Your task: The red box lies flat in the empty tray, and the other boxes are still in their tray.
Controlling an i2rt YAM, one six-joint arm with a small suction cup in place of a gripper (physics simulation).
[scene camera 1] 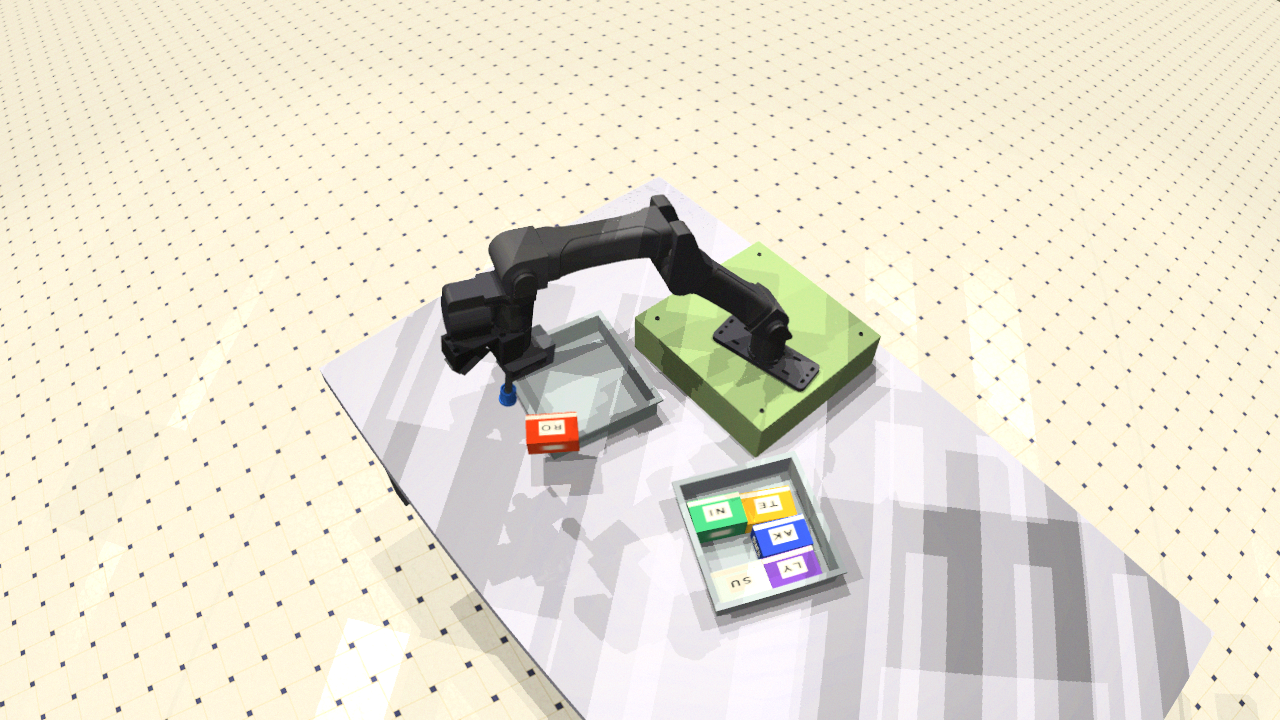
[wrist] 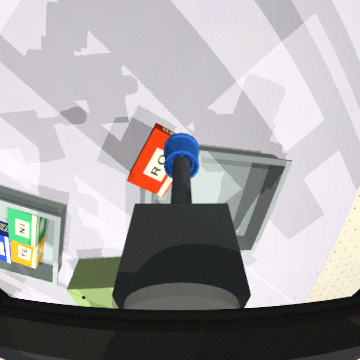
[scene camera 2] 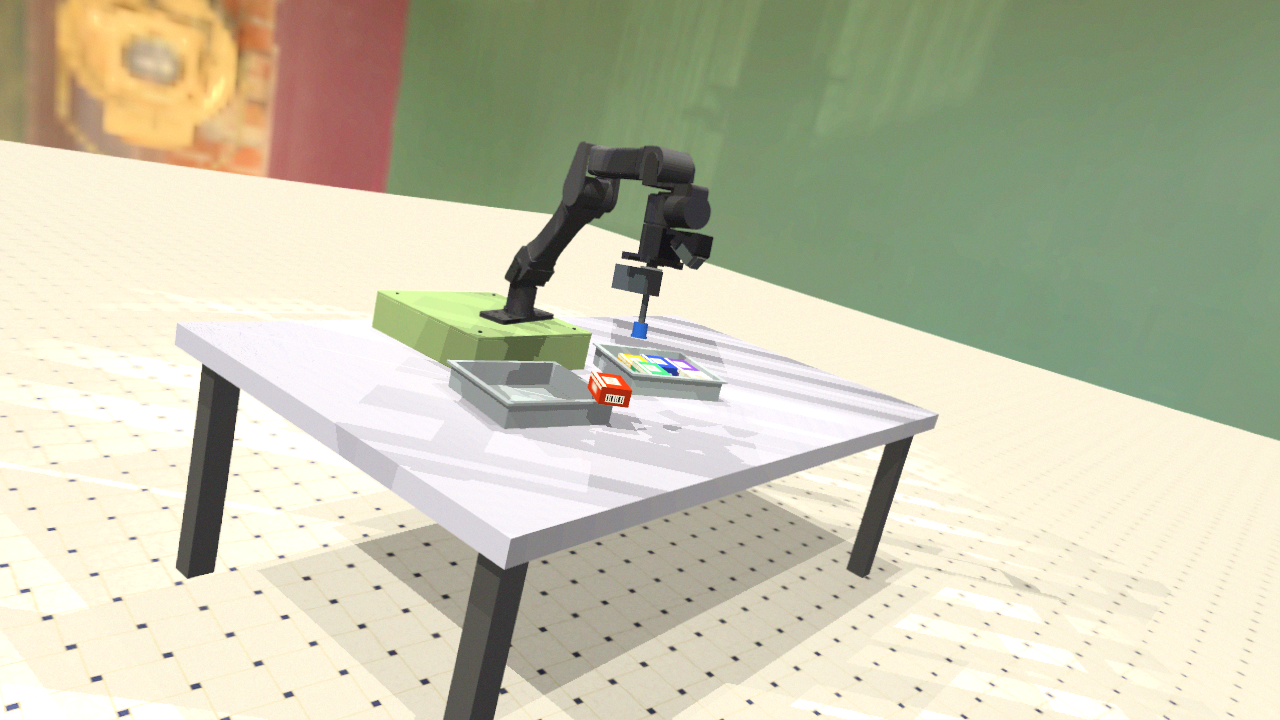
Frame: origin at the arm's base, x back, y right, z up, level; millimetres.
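Where they show: hand, its tool point: (scene camera 1: 507,399) (wrist: 180,149) (scene camera 2: 638,337); arm's base, origin of its link: (scene camera 1: 765,354) (scene camera 2: 517,317).
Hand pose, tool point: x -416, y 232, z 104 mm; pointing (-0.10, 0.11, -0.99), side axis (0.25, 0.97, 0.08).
Each offset is from my tool point to the top centre of the thing. Level surfaces: height alone.
The red box @[dy -37, dx +52, dz -105 mm] (scene camera 1: 552,433) (scene camera 2: 609,389) (wrist: 146,159) is at one corner of the grey tray @[dy +23, dx +181, dz -140 mm] (scene camera 1: 581,386) (scene camera 2: 546,415) (wrist: 220,187). It overhangs the rim, partly outside, and looks slightly tilted; whether it touches the rim is unclear. My suction cup (scene camera 1: 507,394) (scene camera 2: 639,330) (wrist: 181,150) is off the box, apart from it and higher, with nothing on it. The second tray @[dy -414, dx +133, dz -140 mm] (scene camera 1: 778,594) (scene camera 2: 680,386) (wrist: 61,245) holds the green box @[dy -343, dx +114, dz -139 mm] (scene camera 1: 716,528), yellow box @[dy -400, dx +184, dz -151 mm] (scene camera 1: 754,514), blue box @[dy -453, dx +151, dz -149 mm] (scene camera 1: 784,548), purple box @[dy -499, dx +111, dz -150 mm] (scene camera 1: 780,581) and white box @[dy -447, dx +38, dz -149 mm] (scene camera 1: 723,586).
The green base block (scene camera 1: 698,367) (scene camera 2: 438,331) (wrist: 95,272) carries the arm and stands beside both trays. The trays stand apart on the pale table @[dz -189 mm] (scene camera 1: 895,617) (scene camera 2: 411,465). A table edge shows beyond the red box in scene camera 1.
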